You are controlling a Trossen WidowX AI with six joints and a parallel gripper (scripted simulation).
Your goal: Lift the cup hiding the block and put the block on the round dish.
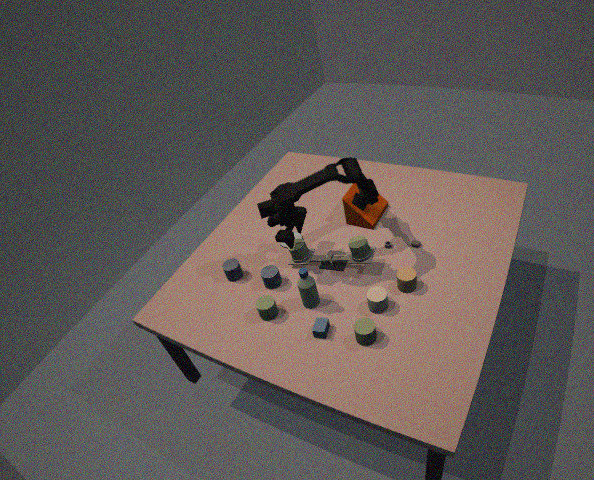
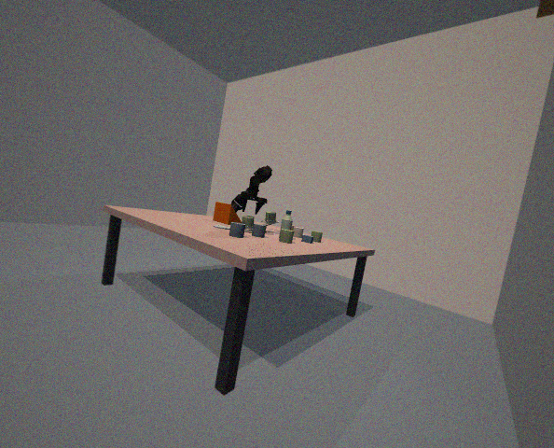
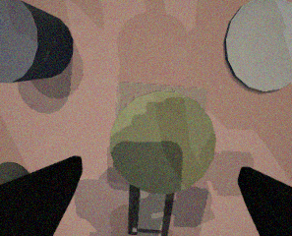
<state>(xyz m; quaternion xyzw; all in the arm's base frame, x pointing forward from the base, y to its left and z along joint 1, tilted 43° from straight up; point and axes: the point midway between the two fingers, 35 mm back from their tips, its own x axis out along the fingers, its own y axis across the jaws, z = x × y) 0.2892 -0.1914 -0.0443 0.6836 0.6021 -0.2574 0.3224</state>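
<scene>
My gripper tip is now 70 mm above the grey block. Also, from my gripper tip: bottle (200 mm ahead, 120 mm to the left); pale round dish (110 mm below, 110 mm behind, 90 mm to the right).
</scene>
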